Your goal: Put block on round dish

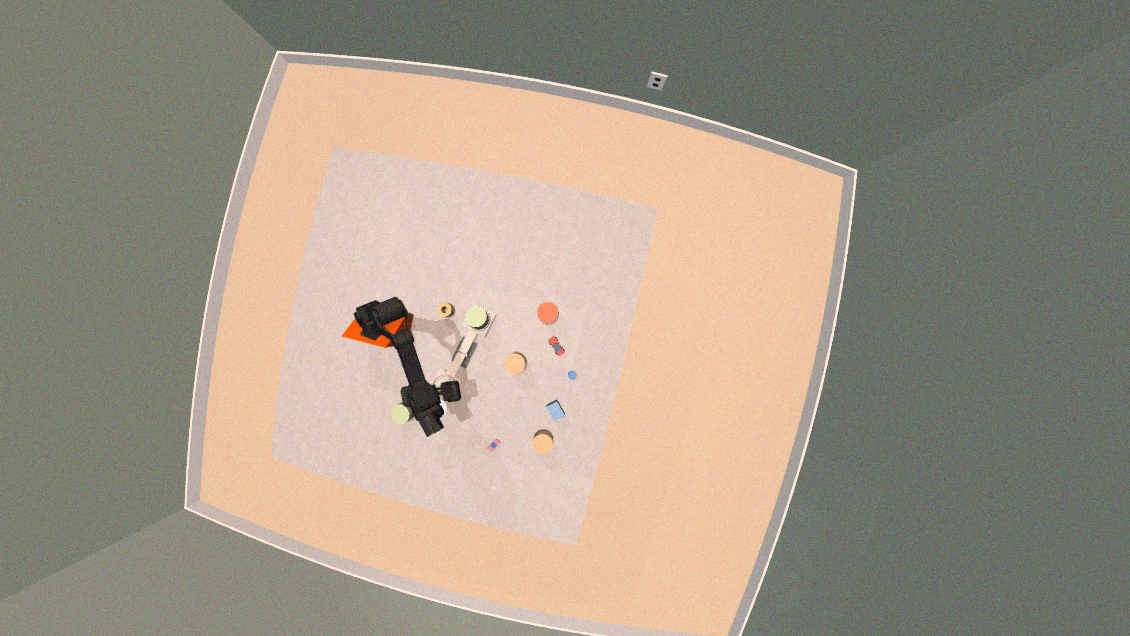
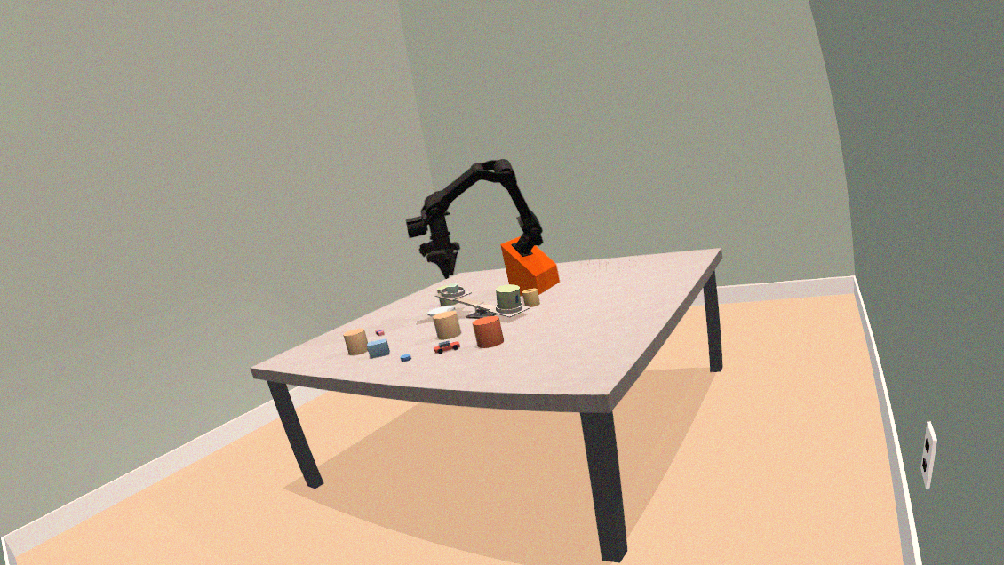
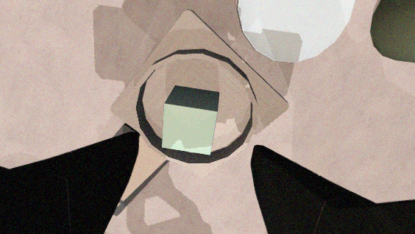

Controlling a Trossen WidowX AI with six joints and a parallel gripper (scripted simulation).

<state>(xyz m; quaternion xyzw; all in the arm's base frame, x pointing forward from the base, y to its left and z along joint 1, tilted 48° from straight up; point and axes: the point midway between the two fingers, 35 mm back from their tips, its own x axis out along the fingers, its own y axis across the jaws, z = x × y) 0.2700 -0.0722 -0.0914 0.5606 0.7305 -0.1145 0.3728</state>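
Now: the green block 40 mm below my gripper tip. From my gripper tip the other things lie so: yellow ring: 250 mm to the left, 110 mm below, 80 mm behind; white round dish: 130 mm below, 110 mm to the right, 30 mm behind; pink piece: 220 mm ahead, 170 mm to the right, 120 mm below.
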